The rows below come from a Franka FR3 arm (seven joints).
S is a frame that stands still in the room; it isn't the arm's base.
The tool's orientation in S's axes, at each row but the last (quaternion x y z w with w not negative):
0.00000, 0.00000, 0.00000, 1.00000
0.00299, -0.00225, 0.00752, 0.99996
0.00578, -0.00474, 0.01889, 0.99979
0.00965, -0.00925, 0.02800, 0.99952
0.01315, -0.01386, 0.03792, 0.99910
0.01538, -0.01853, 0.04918, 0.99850
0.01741, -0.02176, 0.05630, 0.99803
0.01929, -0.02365, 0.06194, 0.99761
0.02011, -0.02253, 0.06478, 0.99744
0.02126, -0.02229, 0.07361, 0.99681
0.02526, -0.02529, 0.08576, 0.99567
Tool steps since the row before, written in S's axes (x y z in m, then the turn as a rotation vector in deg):
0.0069, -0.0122, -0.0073, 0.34, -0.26, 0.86
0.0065, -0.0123, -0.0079, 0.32, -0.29, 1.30
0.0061, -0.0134, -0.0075, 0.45, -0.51, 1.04
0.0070, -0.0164, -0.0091, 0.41, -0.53, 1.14
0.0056, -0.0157, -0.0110, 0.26, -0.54, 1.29
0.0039, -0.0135, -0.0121, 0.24, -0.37, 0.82
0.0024, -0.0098, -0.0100, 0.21, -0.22, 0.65
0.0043, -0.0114, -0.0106, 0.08, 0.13, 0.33
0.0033, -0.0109, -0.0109, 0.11, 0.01, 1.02
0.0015, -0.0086, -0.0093, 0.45, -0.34, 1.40
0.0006, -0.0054, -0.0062, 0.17, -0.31, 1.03
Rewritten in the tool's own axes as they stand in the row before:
0.0069, -0.0122, -0.0073, 0.34, -0.26, 0.86
0.0063, -0.0124, -0.0079, 0.32, -0.29, 1.30
0.0055, -0.0137, -0.0074, 0.44, -0.51, 1.04
0.0059, -0.0169, -0.0089, 0.40, -0.53, 1.14
0.0041, -0.0164, -0.0107, 0.26, -0.53, 1.30
0.0021, -0.0142, -0.0118, 0.23, -0.37, 0.82
0.0008, -0.0103, -0.0097, 0.21, -0.22, 0.65
0.0023, -0.0122, -0.0103, 0.11, 0.13, 0.32
0.0014, -0.0116, -0.0106, 0.16, 0.03, 1.01
-0.0002, -0.0091, -0.0090, 0.46, -0.35, 1.39
-0.0007, -0.0057, -0.0059, 0.17, -0.29, 1.04

